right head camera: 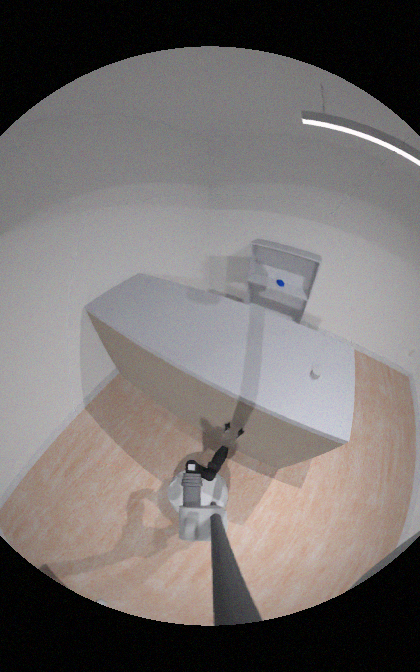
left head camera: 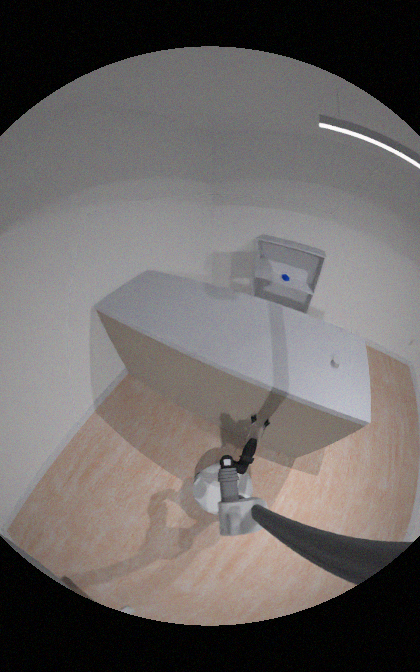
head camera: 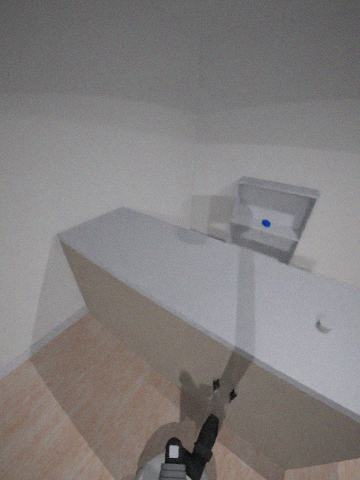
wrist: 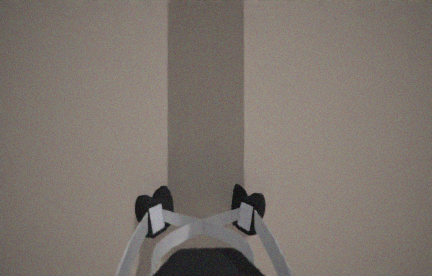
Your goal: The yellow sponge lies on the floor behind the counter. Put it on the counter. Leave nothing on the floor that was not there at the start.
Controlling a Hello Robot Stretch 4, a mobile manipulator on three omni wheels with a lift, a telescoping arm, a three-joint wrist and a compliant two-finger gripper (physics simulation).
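Places are measured from the robot's base along level axes (x ahead, y left, z up), in metres.
Pixels of known places: gripper, fingertip midpoint: (head camera: 225, 383) (wrist: 198, 201).
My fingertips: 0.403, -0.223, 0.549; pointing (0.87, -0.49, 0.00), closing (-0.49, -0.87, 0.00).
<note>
Ahead of a thing's pixels: the offset from my fingertips to its top centre, as dx, dy, dz. Level surfaces: height alone.
The counter {dz +0.333} (head camera: 165, 270) (left head camera: 200, 325) (right head camera: 185, 330) runs diagonally across the head views, with a pale top and a beige front panel. The yellow sponge does not show in any view; the floor behind the counter is mostly hidden by it. My gripper (head camera: 224, 389) (left head camera: 260, 421) (right head camera: 234, 429) (wrist: 198, 201) is open and empty, its fingers apart. It is on the near side of the counter, pointing at the front panel, below the level of the top. In the wrist view the beige panel fills the background, crossed by a dark vertical shadow band.
A small white round object {+0.093, -0.353, +0.357} (head camera: 324, 324) (left head camera: 335, 362) (right head camera: 315, 372) stands on the counter's right part. A grey open shelf unit (head camera: 280, 188) (left head camera: 292, 243) (right head camera: 287, 247) with a blue object {+1.599, -0.742, +0.048} (head camera: 266, 223) (left head camera: 285, 277) (right head camera: 280, 283) stands behind the counter. Floor shows past the counter's right end.
</note>
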